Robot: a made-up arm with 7 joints. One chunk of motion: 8 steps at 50 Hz.
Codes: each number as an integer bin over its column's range. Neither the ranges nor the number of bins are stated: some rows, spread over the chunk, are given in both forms.
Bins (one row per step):
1: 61 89 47 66 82 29
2: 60 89 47 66 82 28
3: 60 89 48 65 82 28
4: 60 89 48 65 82 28
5: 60 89 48 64 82 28
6: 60 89 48 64 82 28
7: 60 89 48 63 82 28
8: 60 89 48 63 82 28
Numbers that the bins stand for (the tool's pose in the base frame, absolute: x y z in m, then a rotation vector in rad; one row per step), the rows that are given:
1: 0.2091 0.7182 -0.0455 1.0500 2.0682 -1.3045
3: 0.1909 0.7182 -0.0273 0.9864 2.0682 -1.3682
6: 0.1909 0.7182 -0.0273 0.9227 2.0682 -1.3682
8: 0.1909 0.7182 -0.0273 0.8591 2.0682 -1.3682
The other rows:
2: 0.1909 0.7182 -0.0455 1.0500 2.0682 -1.3682
4: 0.1909 0.7182 -0.0273 0.9864 2.0682 -1.3682
5: 0.1909 0.7182 -0.0273 0.9227 2.0682 -1.3682
7: 0.1909 0.7182 -0.0273 0.8591 2.0682 -1.3682

